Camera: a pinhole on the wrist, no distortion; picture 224 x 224 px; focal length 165.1 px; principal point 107.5 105.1 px. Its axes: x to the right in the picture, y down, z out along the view. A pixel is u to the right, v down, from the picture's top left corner.
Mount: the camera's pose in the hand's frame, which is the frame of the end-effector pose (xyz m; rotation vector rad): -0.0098 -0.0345 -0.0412 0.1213 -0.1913 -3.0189
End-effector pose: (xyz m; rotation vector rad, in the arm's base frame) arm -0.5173 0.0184 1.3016 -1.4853 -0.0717 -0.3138
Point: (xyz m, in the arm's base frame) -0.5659 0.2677 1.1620
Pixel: 147 24
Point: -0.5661 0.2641 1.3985
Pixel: 131 158
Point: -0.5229 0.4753 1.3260
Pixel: 115 113
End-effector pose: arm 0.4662 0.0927 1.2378 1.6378 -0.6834 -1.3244
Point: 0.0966 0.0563 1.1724
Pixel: 110 146
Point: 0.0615 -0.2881 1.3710
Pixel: 39 49
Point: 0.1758 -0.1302 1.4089
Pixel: 68 25
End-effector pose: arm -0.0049 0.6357 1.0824 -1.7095 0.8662 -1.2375
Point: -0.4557 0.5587 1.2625
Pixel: behind the camera
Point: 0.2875 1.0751 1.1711
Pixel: 216 216
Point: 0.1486 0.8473 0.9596
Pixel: 200 84
